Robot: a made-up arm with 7 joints. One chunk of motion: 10 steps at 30 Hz.
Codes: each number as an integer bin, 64 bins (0 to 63) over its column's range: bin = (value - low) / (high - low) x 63, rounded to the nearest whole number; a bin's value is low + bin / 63 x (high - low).
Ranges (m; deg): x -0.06..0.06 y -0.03..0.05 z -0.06..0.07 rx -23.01..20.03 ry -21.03..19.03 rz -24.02..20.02
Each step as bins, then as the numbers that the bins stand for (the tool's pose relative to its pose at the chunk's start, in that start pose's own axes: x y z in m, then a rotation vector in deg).
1 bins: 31 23 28 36 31 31
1 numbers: -0.0010 -0.0008 -0.0022 1.58 -1.32 -2.35
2 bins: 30 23 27 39 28 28
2 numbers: -0.0029 -0.0008 -0.0043 3.63 -3.23 -4.45
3 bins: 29 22 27 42 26 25
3 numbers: -0.0048 -0.0021 -0.0043 5.68 -4.50 -6.54
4 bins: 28 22 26 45 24 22
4 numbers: -0.0067 -0.0021 -0.0063 7.73 -5.77 -8.64
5 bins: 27 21 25 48 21 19
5 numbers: -0.0086 -0.0033 -0.0084 9.78 -7.68 -10.74
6 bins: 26 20 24 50 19 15
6 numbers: -0.0105 -0.0046 -0.0105 11.15 -8.95 -13.53
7 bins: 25 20 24 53 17 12
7 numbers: -0.0124 -0.0046 -0.0105 13.20 -10.22 -15.63
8 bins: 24 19 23 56 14 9
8 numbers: -0.0143 -0.0059 -0.0125 15.25 -12.13 -17.73
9 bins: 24 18 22 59 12 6
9 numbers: -0.0143 -0.0071 -0.0146 17.30 -13.40 -19.83
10 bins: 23 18 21 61 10 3
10 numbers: -0.0162 -0.0071 -0.0167 18.66 -14.67 -21.92
